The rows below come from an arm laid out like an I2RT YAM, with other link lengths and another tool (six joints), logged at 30 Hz.
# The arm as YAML. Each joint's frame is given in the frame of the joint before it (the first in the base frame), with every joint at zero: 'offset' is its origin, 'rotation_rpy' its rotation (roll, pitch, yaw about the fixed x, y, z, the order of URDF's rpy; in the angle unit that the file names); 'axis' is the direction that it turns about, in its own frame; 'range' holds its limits. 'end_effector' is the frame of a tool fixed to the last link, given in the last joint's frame.
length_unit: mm
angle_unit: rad
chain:
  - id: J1
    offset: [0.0, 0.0, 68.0]
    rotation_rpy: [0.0, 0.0, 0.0]
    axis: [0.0, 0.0, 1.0]
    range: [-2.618, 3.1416]
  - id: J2
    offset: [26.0, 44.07, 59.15]
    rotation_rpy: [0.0, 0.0, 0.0]
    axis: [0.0, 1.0, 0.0]
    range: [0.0, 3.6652]
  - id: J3
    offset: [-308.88, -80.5, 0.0]
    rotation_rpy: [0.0, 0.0, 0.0]
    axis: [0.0, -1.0, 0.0]
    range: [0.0, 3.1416]
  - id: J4
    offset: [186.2, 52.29, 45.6]
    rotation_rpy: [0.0, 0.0, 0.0]
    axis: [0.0, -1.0, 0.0]
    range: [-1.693, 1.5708]
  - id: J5
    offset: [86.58, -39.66, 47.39]
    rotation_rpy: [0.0, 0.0, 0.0]
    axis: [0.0, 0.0, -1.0]
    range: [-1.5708, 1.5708]
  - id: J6
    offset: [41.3, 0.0, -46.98]
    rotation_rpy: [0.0, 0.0, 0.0]
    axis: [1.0, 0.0, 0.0]
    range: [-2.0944, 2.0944]
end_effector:
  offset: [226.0, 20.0, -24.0]
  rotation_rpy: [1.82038, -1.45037, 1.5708]
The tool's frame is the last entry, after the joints.
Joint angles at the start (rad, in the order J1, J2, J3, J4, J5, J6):
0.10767, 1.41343, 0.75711, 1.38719, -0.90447, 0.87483
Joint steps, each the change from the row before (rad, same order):
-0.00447, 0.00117, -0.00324, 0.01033, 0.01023, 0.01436
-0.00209, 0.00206, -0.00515, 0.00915, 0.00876, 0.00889
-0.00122, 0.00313, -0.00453, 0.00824, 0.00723, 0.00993
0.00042, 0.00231, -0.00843, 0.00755, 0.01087, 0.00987
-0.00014, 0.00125, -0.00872, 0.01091, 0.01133, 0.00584
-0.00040, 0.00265, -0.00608, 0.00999, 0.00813, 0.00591
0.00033, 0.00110, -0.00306, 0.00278, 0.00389, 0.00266
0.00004, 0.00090, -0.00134, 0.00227, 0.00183, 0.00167
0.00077, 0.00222, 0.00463, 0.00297, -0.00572, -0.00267
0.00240, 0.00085, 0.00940, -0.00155, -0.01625, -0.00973
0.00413, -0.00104, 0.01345, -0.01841, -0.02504, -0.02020
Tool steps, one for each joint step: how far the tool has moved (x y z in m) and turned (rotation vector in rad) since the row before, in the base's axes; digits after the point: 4 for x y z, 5 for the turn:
0.0018, -0.0027, 0.0022, 0.01285, 0.00671, -0.00608
0.0017, -0.0018, 0.0007, 0.00947, 0.00596, -0.00481
0.0016, -0.0013, 0.0002, 0.00878, 0.00801, -0.00231
0.0020, -0.0013, -0.0004, 0.01087, 0.01190, -0.00336
0.0014, -0.0016, 0.0003, 0.01003, 0.00452, -0.00598
0.0013, -0.0013, 0.0002, 0.00799, 0.00401, -0.00380
0.0008, -0.0004, -0.0003, 0.00357, 0.00375, -0.00136
0.0004, -0.0002, 0.0000, 0.00192, 0.00142, -0.00057
-0.0011, 0.0010, 0.0005, -0.00440, -0.00786, 0.00380
-0.0034, 0.0029, 0.0000, -0.01417, -0.01588, 0.01001
-0.0035, 0.0047, -0.0025, -0.02513, -0.01433, 0.01371

